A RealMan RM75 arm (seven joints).
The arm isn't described. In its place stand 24 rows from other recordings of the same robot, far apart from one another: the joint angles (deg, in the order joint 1, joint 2, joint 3, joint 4, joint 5, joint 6, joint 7), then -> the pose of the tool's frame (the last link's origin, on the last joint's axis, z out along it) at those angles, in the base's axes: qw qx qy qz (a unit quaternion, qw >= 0); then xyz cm.
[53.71 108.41 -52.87 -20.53 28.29 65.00 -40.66] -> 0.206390, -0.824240, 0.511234, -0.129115, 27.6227, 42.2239, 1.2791
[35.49 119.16 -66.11 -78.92 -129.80 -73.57 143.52] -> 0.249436, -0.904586, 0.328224, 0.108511, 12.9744, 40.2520, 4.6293
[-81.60 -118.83 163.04 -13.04 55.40 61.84 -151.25] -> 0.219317, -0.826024, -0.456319, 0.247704, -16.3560, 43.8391, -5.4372
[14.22 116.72 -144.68 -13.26 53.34 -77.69 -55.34] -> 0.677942, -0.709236, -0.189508, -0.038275, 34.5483, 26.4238, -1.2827
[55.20 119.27 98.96 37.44 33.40 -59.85 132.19] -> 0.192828, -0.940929, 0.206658, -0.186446, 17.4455, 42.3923, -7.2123
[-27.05 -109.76 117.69 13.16 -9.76 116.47 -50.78] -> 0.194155, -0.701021, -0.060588, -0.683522, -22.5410, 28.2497, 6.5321
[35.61 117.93 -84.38 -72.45 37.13 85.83 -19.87] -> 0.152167, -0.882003, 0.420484, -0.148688, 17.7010, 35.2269, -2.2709
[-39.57 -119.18 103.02 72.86 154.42 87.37 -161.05] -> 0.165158, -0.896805, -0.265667, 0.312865, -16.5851, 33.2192, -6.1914
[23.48 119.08 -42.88 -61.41 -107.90 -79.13 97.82] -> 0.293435, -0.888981, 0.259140, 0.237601, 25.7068, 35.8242, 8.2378
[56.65 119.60 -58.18 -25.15 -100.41 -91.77 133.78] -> 0.203435, 0.834238, -0.468761, -0.207185, 8.5423, 36.4201, -5.8647
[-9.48 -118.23 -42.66 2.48 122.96 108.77 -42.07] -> 0.582795, -0.558720, -0.226168, -0.545005, -35.9190, 19.1319, 6.5421
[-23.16 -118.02 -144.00 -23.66 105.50 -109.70 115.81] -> 0.057295, -0.886415, -0.177298, -0.423735, -26.8614, 25.0070, -0.1281
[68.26 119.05 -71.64 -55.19 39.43 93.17 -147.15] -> 0.085863, 0.718636, 0.677923, 0.128881, 2.2911, 39.7722, -3.1632
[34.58 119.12 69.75 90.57 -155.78 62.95 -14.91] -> 0.281372, -0.947614, 0.135073, -0.067912, 7.1174, 34.2173, -6.6428
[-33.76 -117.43 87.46 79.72 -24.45 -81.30 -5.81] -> 0.306266, -0.780691, -0.531317, 0.120102, -17.9219, 36.9198, 0.0602
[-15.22 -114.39 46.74 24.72 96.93 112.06 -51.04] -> 0.103830, -0.903356, -0.094779, -0.405197, -29.7221, 21.3127, 1.7216
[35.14 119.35 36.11 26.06 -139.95 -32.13 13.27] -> 0.379855, -0.863939, 0.260919, 0.203080, 23.3787, 35.6287, -13.2975
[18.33 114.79 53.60 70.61 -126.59 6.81 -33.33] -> 0.341929, -0.908547, 0.195942, 0.138688, 16.6777, 32.6142, -10.7578
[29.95 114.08 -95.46 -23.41 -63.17 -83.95 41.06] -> 0.064025, -0.950728, -0.049185, 0.299330, 22.7821, 28.8161, -6.6844
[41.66 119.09 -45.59 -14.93 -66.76 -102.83 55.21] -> 0.170714, -0.778009, 0.043716, 0.603032, 15.4697, 35.3517, 1.9595
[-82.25 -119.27 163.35 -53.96 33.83 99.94 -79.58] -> 0.063927, -0.971437, -0.145768, 0.175998, -15.5508, 41.0821, 6.2941
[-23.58 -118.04 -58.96 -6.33 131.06 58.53 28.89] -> 0.704206, -0.703560, -0.095257, -0.004775, -38.1195, 32.2838, 1.0331
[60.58 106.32 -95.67 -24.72 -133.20 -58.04 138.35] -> 0.233652, -0.898374, 0.274610, -0.250840, 21.6670, 45.4881, -0.3522
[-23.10 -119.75 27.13 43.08 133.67 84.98 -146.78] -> 0.109526, -0.596403, -0.768357, -0.204780, -34.8595, 28.8590, 1.9717
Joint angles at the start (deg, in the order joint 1, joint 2, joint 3, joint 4, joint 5, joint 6, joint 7):
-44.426 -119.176 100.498 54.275 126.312 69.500 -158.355
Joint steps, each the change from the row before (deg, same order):
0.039 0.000 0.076 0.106 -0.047 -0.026 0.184
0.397 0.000 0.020 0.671 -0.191 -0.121 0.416
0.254 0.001 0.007 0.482 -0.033 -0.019 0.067
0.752 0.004 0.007 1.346 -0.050 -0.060 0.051
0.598 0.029 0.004 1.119 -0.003 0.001 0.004
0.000 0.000 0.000 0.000 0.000 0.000 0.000
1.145 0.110 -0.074 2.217 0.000 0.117 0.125
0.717 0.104 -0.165 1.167 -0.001 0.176 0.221
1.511 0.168 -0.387 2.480 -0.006 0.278 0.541
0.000 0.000 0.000 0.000 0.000 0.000 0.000
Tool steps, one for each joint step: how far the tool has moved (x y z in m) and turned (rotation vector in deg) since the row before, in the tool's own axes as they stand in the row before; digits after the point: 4 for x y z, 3 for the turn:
0.0001 0.0004 0.0000 -0.034 0.045 0.260
0.0004 0.0011 -0.0007 -0.214 0.519 0.487
0.0002 0.0007 -0.0006 -0.081 0.286 0.180
0.0004 0.0018 -0.0016 -0.189 0.792 0.329
0.0003 0.0013 -0.0016 -0.108 0.605 0.269
0.0000 0.0000 0.0000 0.000 0.000 0.000
0.0007 0.0023 -0.0037 -0.178 1.158 0.630
-0.0004 0.0005 -0.0024 -0.091 0.573 0.289
-0.0004 0.0012 -0.0051 -0.159 1.341 0.682
0.0000 0.0000 0.0000 0.000 0.000 0.000

